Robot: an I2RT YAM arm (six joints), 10 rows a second.
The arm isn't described. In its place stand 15 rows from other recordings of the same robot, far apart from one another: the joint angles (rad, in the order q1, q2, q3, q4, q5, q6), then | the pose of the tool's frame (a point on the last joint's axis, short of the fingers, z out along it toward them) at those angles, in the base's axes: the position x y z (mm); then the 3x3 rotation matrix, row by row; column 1 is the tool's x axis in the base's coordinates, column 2 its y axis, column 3 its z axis.
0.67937 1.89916 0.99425 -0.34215 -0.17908 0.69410 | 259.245 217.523 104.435; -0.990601 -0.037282 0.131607; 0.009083 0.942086 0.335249; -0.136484 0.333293 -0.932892
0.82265 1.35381 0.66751 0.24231 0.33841 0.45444 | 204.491 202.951 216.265; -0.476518 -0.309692 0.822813; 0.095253 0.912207 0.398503; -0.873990 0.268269 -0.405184
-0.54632 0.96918 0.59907 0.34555 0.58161 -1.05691 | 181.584 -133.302 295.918; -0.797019 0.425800 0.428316; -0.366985 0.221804 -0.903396; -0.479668 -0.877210 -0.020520
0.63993 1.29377 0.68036 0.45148 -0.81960 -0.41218 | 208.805 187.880 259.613; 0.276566 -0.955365 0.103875; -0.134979 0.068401 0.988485; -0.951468 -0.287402 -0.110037
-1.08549 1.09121 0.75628 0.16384 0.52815 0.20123 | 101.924 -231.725 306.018; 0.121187 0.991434 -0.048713; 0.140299 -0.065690 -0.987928; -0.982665 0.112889 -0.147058
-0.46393 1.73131 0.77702 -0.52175 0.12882 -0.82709 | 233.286 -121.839 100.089; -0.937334 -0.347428 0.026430; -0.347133 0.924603 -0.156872; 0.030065 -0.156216 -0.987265
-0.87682 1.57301 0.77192 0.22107 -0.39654 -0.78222 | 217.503 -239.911 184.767; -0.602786 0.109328 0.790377; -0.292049 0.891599 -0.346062; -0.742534 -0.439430 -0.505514
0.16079 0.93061 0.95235 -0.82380 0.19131 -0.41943 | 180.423 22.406 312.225; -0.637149 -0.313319 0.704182; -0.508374 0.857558 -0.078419; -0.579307 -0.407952 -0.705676
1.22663 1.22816 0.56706 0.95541 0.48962 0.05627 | 104.300 241.371 289.668; 0.059540 -0.683330 0.727678; 0.313211 0.704947 0.636356; -0.947815 0.190028 0.255999
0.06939 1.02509 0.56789 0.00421 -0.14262 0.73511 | 226.622 20.823 237.035; -0.455387 0.147339 0.878017; 0.633811 0.746237 0.203503; -0.625225 0.649169 -0.433212
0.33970 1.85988 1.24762 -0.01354 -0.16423 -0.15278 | 392.815 144.994 210.925; -0.476800 -0.532423 0.699420; -0.327739 0.845992 0.420576; -0.815628 -0.028697 -0.577864
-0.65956 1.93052 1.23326 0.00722 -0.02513 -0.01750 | 335.456 -258.981 179.521; -0.513430 0.588367 0.624671; 0.375977 0.808590 -0.452574; -0.771382 0.002497 -0.636367
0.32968 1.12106 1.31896 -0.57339 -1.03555 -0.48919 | 197.660 99.997 424.451; 0.127090 -0.977127 0.170499; -0.209836 0.141516 0.967441; -0.969442 -0.158729 -0.187051
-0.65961 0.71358 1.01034 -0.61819 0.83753 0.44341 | 86.497 -100.549 384.416; 0.189448 0.980789 0.046502; 0.216454 0.004478 -0.976282; -0.957735 0.195021 -0.211448
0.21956 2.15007 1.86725 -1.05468 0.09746 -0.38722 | 431.975 92.849 217.212; -0.805687 -0.538954 0.245758; -0.564863 0.823965 -0.044856; -0.178321 -0.174960 -0.968293
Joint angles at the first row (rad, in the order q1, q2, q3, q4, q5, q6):
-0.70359, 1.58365, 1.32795, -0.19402, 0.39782, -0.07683
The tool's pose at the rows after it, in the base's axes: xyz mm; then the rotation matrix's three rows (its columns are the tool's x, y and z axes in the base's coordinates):
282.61 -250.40 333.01; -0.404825 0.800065 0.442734; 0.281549 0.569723 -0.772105; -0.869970 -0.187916 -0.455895
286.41 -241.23 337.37; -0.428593 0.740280 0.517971; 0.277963 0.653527 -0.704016; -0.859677 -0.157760 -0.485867
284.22 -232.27 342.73; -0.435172 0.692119 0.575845; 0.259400 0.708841 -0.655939; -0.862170 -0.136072 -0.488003
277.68 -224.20 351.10; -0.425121 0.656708 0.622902; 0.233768 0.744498 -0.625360; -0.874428 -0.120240 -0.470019
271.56 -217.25 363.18; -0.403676 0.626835 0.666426; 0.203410 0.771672 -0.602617; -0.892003 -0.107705 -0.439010
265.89 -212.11 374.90; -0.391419 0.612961 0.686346; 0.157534 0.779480 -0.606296; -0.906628 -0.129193 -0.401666
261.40 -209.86 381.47; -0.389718 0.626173 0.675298; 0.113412 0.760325 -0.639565; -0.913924 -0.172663 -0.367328
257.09 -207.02 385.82; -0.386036 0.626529 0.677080; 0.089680 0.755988 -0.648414; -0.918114 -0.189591 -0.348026
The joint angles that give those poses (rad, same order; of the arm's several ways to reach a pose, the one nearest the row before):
-0.69593, 1.61107, 1.40032, -0.28912, 0.31385, -0.04570
-0.67880, 1.60223, 1.41829, -0.33780, 0.22462, -0.05414
-0.66997, 1.57307, 1.40895, -0.35268, 0.15722, -0.06778
-0.66883, 1.53105, 1.39220, -0.35338, 0.10458, -0.08073
-0.66863, 1.49321, 1.39083, -0.35299, 0.05977, -0.09092
-0.66804, 1.46179, 1.39304, -0.34515, 0.05083, -0.11923
-0.66752, 1.43990, 1.38547, -0.32312, 0.08435, -0.15332
-0.66829, 1.41942, 1.37712, -0.31465, 0.08950, -0.17032

